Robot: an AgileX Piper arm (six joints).
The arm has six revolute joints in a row. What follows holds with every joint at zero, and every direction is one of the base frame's. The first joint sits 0.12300 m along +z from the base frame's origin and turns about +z. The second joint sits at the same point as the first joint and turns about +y. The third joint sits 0.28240 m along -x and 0.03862 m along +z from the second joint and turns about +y. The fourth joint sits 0.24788 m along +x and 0.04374 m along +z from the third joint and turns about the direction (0.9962, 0, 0.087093). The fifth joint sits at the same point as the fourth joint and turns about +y. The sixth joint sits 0.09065 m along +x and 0.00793 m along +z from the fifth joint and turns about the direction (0.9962, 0, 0.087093). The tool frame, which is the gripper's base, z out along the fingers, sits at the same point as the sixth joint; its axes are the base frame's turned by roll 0.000, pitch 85.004 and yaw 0.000 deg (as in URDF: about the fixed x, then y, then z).
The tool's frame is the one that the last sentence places.
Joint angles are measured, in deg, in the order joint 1, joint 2, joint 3, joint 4, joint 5, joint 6. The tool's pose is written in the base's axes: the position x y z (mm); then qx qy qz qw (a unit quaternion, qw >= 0). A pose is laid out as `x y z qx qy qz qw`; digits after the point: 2 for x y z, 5 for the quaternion.
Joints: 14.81 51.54 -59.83 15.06 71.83 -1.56
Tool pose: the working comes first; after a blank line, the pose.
Where each joint sits with the arm in this pose, in the base's axes (m; each line is computed from the numbers above, not from the rounded line before):
joint 1: 0.0000 0.0000 0.1230
joint 2: 0.0000 0.0000 0.1230
joint 3: -0.1406 -0.0372 0.3682
joint 4: 0.0905 0.0239 0.4472
joint 5: 0.0905 0.0239 0.4472
joint 6: 0.1300 0.0576 0.3724
the tool: 0.1300 0.0576 0.3724

129.98 57.60 372.44 -0.13033 0.94533 0.16106 0.25183
